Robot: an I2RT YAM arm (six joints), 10 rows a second.
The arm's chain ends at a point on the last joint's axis. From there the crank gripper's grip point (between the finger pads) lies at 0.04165 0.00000 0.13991 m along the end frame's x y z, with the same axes.
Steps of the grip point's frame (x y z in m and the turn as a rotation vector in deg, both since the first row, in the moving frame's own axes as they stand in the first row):
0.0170 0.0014 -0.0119 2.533 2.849 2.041
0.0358 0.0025 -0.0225 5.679 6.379 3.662
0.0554 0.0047 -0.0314 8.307 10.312 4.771
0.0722 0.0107 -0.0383 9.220 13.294 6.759
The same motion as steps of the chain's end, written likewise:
0.0100 0.0059 -0.0096 2.533 2.849 2.041
0.0202 0.0129 -0.0165 5.679 6.379 3.662
0.0304 0.0198 -0.0205 8.307 10.312 4.771
0.0403 0.0254 -0.0236 9.220 13.294 6.759

